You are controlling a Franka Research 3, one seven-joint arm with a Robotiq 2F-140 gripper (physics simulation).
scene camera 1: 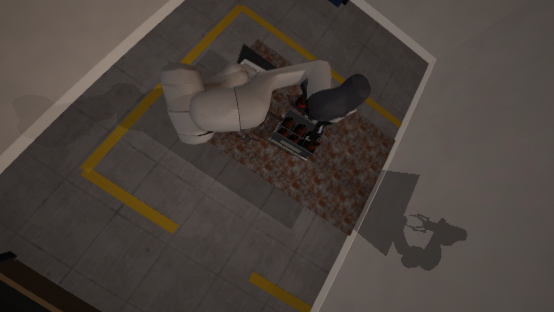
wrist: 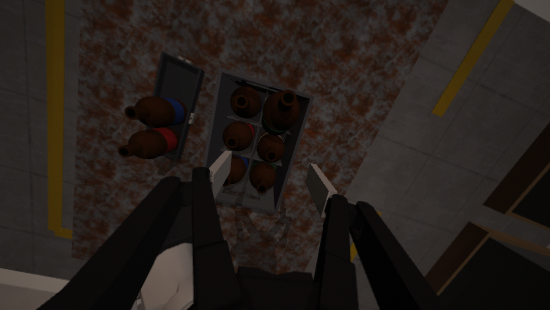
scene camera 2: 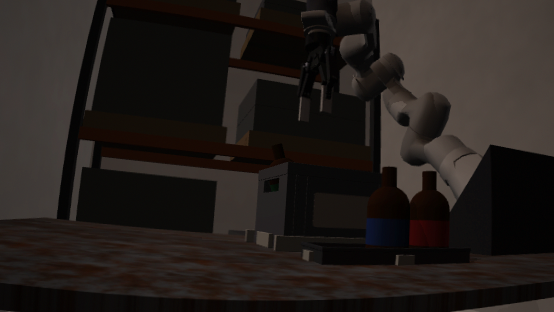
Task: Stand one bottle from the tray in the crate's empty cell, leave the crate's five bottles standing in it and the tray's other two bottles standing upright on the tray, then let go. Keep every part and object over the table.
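Note:
My gripper is open and empty, high above the crate. Six brown bottles are in the crate. The green-labelled bottle in one corner cell looks larger and higher than the others in the wrist view; its neck leans and sticks out above the crate wall in scene camera 2. The other crate bottles sit lower. The blue-labelled bottle and red-labelled bottle stand upright on the tray.
The tray stands beside the crate on the mottled table. Pale blocks sit around the crate's foot. The arm's dark mount is at the right in scene camera 2. A shelf rack with boxes stands behind the table.

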